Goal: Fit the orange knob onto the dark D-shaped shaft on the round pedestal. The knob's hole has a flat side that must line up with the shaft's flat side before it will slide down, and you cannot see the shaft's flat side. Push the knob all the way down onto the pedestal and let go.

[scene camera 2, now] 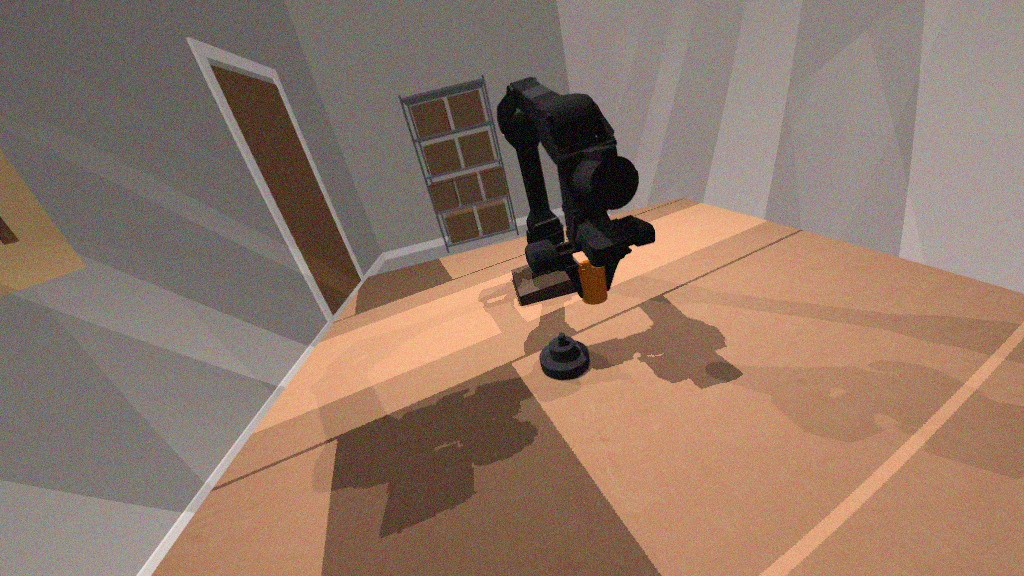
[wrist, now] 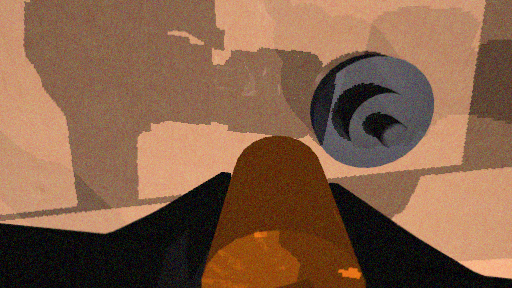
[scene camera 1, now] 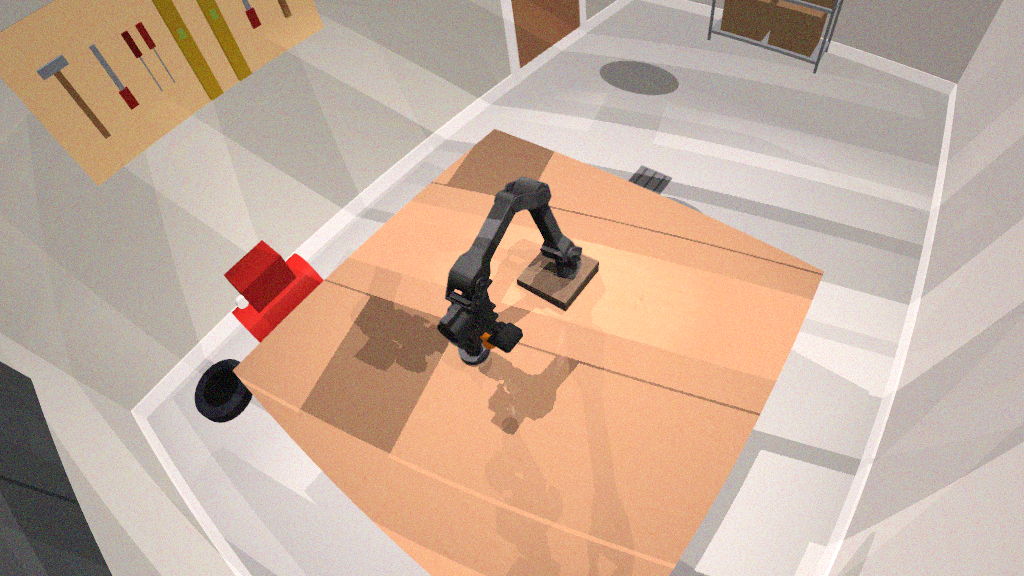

Labels:
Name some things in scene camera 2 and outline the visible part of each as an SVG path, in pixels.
The gripper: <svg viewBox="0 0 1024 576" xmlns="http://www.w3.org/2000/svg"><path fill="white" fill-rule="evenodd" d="M650 223L632 215L619 220L610 220L607 215L608 210L585 201L563 202L562 209L565 214L568 242L553 245L549 239L527 244L525 248L526 260L533 273L540 273L555 268L558 271L565 271L577 293L583 298L583 288L578 272L579 265L573 259L573 253L583 251L593 266L605 266L607 291L609 291L620 259L623 259L626 254L632 251L628 246L649 245L655 242L655 229Z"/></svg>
An orange knob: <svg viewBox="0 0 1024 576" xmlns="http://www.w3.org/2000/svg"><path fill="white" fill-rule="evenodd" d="M585 260L578 264L578 272L583 288L582 300L586 304L601 304L607 299L605 266L595 267L589 260Z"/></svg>

